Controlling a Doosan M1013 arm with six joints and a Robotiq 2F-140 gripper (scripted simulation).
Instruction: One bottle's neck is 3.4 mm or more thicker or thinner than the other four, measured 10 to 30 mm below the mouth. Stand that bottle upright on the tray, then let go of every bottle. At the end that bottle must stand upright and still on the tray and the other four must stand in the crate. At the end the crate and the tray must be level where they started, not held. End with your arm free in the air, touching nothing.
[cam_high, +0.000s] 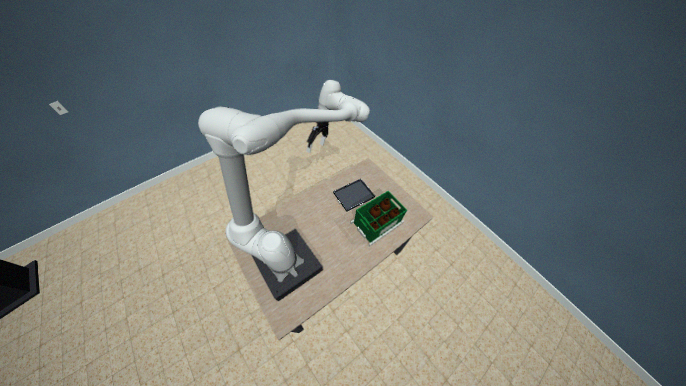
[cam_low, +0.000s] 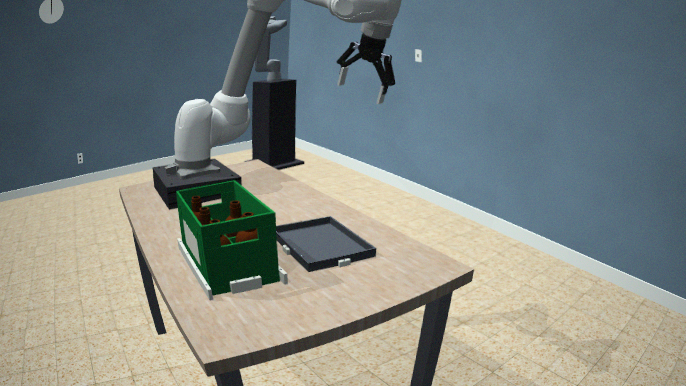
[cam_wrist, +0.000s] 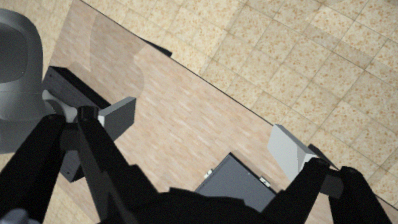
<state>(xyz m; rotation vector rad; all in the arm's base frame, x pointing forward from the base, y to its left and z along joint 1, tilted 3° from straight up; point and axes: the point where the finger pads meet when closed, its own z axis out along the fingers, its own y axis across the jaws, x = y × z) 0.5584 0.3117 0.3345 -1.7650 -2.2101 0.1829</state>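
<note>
The green crate lies 530 mm to the right of my hand, 300 mm below it and 70 mm ahead of it. The rest, counted from my hand: dark tray (370 mm below, 260 mm to the right, 120 mm ahead); then brown bottle (510 mm to the right, 300 mm below, 160 mm ahead).
</note>
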